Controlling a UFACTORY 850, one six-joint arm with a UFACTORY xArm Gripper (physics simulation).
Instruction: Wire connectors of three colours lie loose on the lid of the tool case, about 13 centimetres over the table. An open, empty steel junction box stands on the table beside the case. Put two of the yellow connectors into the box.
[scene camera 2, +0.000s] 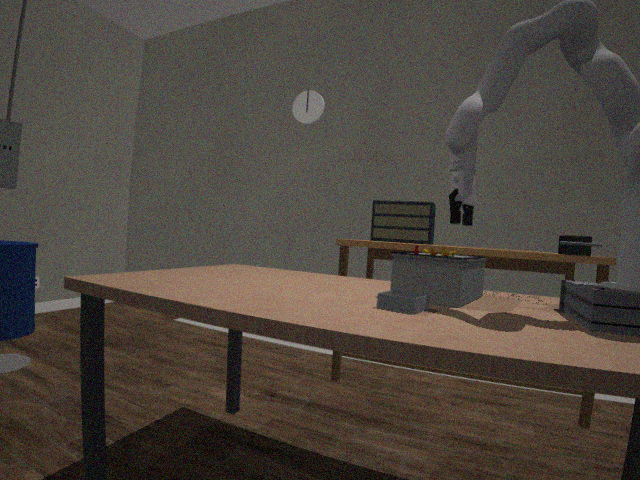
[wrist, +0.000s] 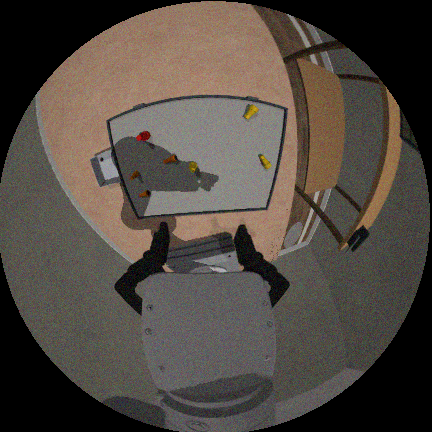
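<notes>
The tool case stands on the table with its pale lid facing up. Three yellow connectors lie apart on the lid: one near a far corner, one near the right edge, and one near the middle, in shadow. A red connector and three orange connectors lie towards the left in the wrist view. The steel junction box stands against the case, partly hidden by the lid in the wrist view. My gripper is open and empty, high above the lid.
The wooden table bears the case and box. The robot's grey base stands at the right in the scene view. A wooden bench with a drawer rack stands behind, beyond the table's edge.
</notes>
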